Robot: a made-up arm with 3 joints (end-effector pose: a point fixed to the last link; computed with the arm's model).
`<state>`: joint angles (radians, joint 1 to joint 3).
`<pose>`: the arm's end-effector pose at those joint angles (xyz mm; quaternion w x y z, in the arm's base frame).
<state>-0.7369 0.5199 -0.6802</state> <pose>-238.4 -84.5 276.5 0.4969 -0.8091 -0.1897 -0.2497</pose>
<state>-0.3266 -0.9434 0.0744</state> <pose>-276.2 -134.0 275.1 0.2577 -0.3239 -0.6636 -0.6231</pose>
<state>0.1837 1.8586 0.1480</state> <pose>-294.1 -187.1 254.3 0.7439 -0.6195 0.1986 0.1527</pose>
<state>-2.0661 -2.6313 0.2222</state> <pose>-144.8 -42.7 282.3 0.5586 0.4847 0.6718 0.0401</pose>
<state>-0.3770 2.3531 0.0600</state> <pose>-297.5 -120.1 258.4 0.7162 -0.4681 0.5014 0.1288</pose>
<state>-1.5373 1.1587 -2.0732</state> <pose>-118.3 -45.2 256.3 0.5585 -0.7905 -0.0312 0.2495</pose>
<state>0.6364 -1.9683 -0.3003</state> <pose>-276.5 -224.1 274.3 0.0566 0.1992 -0.7202 -0.6621</pose>
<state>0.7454 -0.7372 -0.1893</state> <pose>-250.6 -222.9 279.6 0.5090 -0.0878 -0.7767 -0.3605</pose>
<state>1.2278 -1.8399 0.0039</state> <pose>-206.9 -255.7 279.8 0.3480 0.4795 -0.6246 -0.5088</pose>
